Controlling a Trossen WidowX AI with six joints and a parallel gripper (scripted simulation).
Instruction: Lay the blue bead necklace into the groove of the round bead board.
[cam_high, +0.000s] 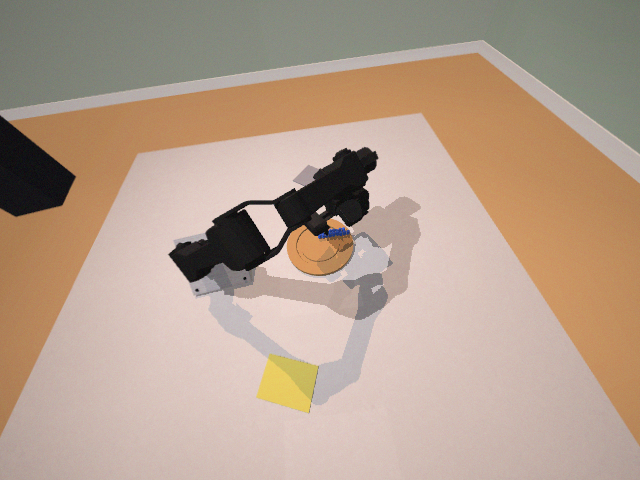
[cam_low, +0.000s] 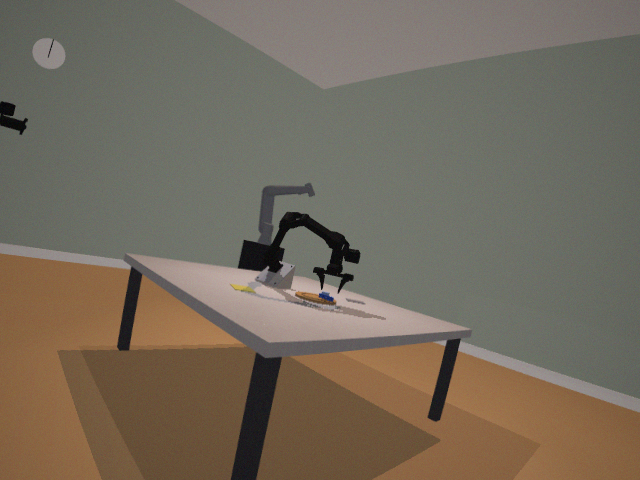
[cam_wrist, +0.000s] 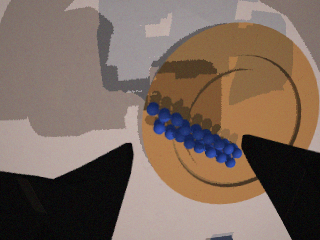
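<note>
The round bead board lies 60 mm behind my gripper tip, 40 mm below it and 20 mm to the right of it. The rest, counted from my gripper tip: yellow square patch (340 mm to the right, 220 mm behind, 50 mm below); then flat grey tile (290 mm to the left, 50 mm below, 20 mm behind); then light blue cube (180 mm to the left, 150 mm behind, 40 mm below).
</note>
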